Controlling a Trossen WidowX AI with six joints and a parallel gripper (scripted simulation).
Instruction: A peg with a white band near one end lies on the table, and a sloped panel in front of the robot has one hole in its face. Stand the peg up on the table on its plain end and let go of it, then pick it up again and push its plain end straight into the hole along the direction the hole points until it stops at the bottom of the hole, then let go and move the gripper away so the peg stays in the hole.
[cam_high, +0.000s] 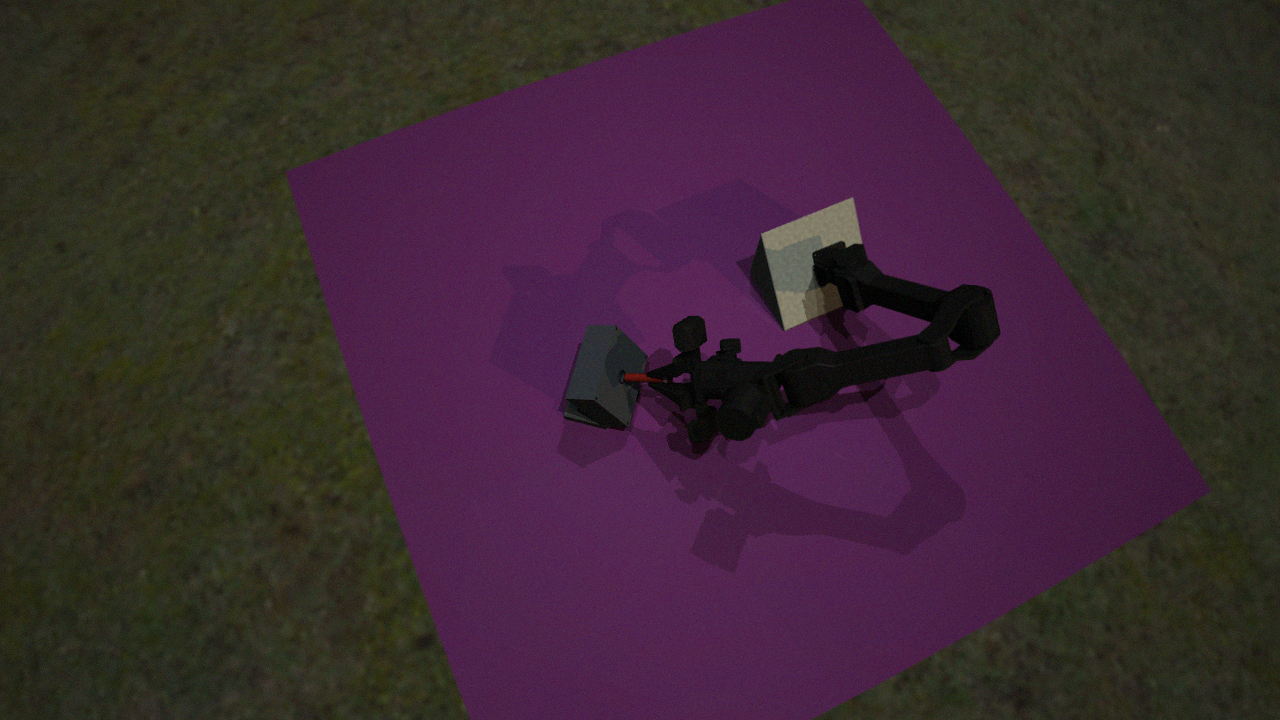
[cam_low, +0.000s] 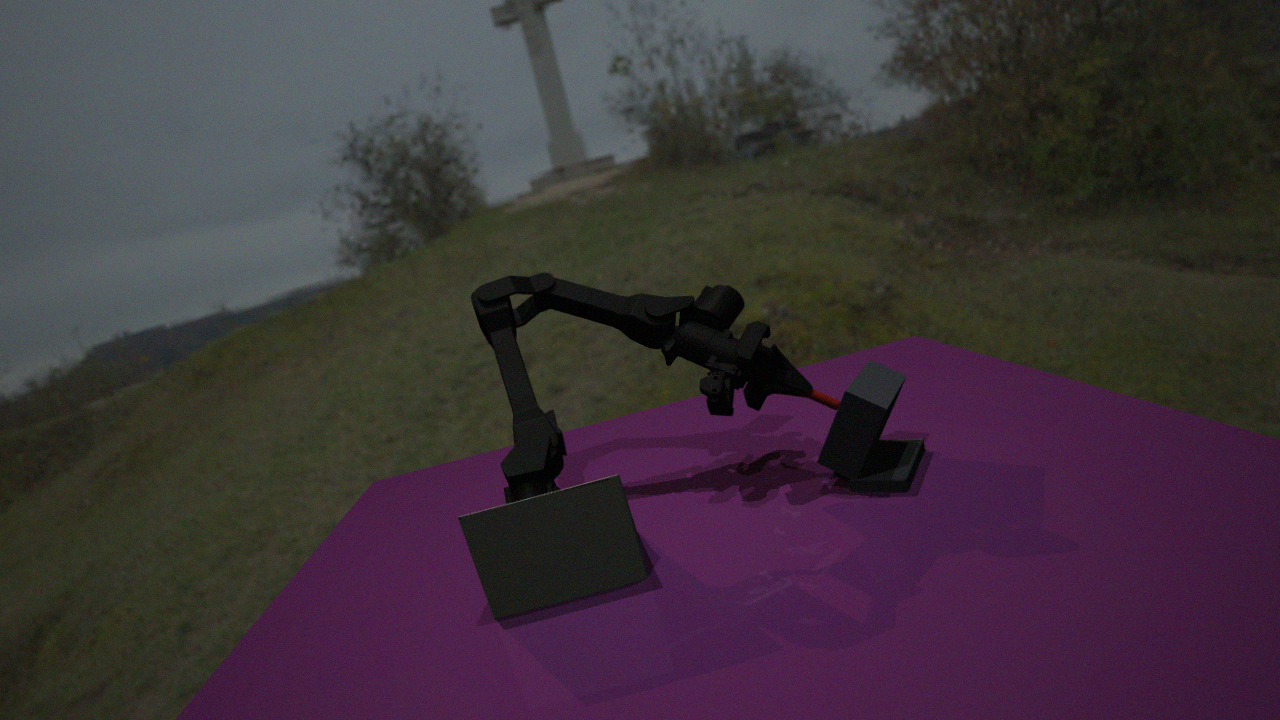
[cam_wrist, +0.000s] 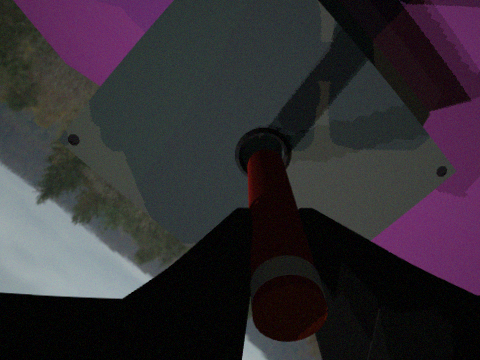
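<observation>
Right now my gripper tip is 50 mm short of the grey sloped panel, 40 mm to the left of it and 40 mm above it. The rest, counted from my gripper tip: red peg 10 mm behind, 10 mm to the left, 10 mm above; then dark foot 70 mm ahead, 60 mm to the right, 110 mm below.
</observation>
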